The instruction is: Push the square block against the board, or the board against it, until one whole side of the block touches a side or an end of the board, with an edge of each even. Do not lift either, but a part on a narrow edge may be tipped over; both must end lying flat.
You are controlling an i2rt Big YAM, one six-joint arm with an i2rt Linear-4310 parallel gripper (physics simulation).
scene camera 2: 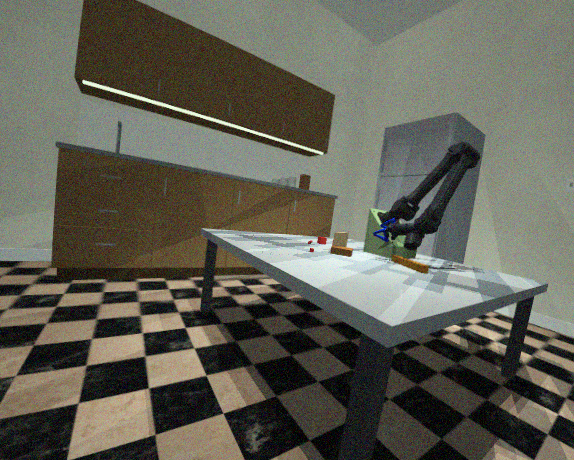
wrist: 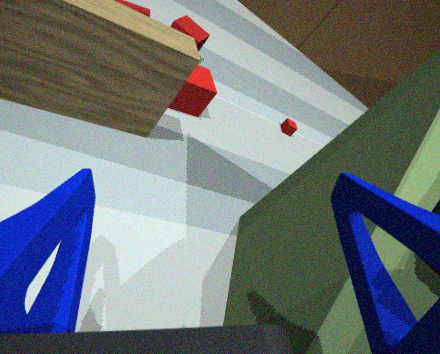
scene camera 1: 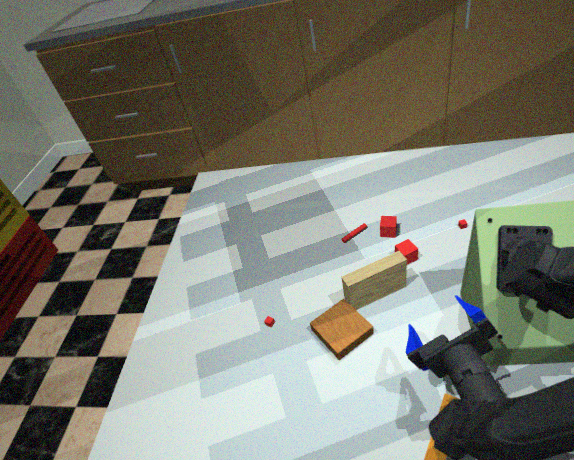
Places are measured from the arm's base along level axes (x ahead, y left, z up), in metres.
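Pixels of known places: gripper, fingertip midpoint: [scene camera 2: 376,229] [wrist: 220,183] [scene camera 1: 433,311]; arm's base at its link origin: [scene camera 1: 522,258].
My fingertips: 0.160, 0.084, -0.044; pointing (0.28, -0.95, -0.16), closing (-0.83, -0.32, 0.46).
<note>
Ahead of a thing's pixels: the offset from my fingertips to its top centre, as dx, dy, dz.
The square block @[+0.180, -0.038, -0.108] [scene camera 1: 342,328] [scene camera 2: 341,251], orange-brown wood, lies flat on the table; it does not show in the wrist view. The board @[+0.106, -0.139, -0.041] [scene camera 1: 376,283] [scene camera 2: 340,239] [wrist: 90,70], paler wood, stands upright on a narrow long edge just behind the block. The block's corner is at or very near the board's left end; their sides are at an angle, and I cannot tell whether they touch. My gripper [scene camera 1: 434,320] [scene camera 2: 384,229] [wrist: 220,183] is open and empty, above the table to the right of the block and in front of the board, beside the green stand.
A red cube @[+0.070, -0.345, -0.098] [scene camera 1: 388,226] and another red cube @[+0.030, -0.252, -0.098] [scene camera 1: 407,251] [wrist: 197,92] lie behind the board, the second near its right end. A red rod @[+0.160, -0.339, -0.124] [scene camera 1: 354,233] and small red cubes @[+0.347, -0.056, -0.122] [scene camera 1: 269,321] @[-0.119, -0.358, -0.122] [scene camera 1: 462,224] lie around. The green stand [scene camera 1: 472,260] is at right. An orange bar @[+0.010, +0.211, -0.107] [scene camera 2: 410,264] lies near the arm.
</note>
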